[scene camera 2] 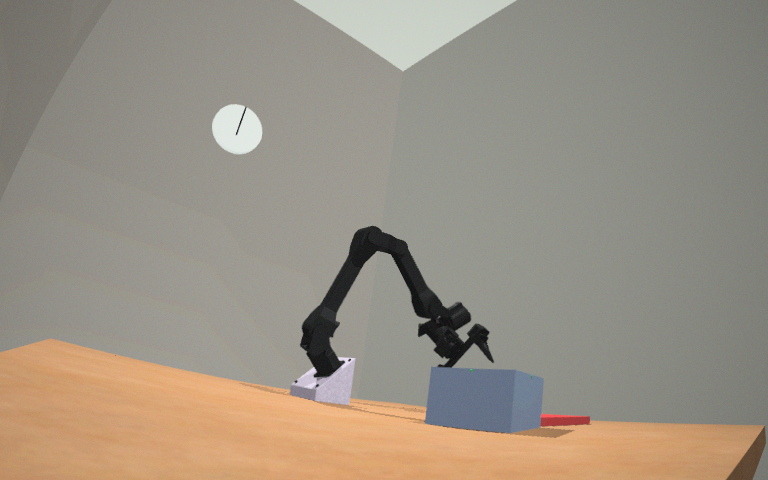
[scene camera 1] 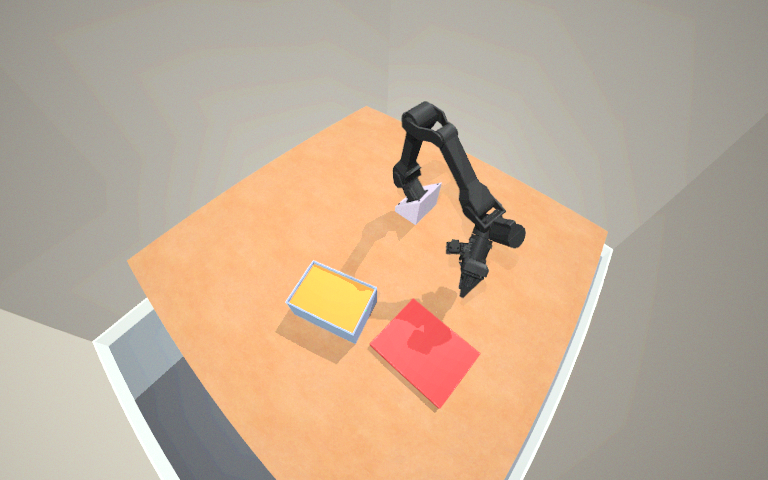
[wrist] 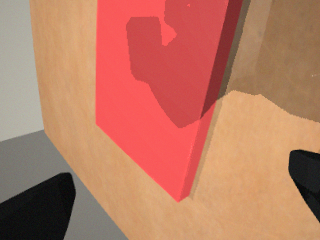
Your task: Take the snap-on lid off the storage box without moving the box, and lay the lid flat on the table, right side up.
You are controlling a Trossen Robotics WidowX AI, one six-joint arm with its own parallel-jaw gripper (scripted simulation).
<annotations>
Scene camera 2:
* my gripper
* blue-grey storage box
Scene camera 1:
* my gripper
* red lid
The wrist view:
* my gripper
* red lid
</annotations>
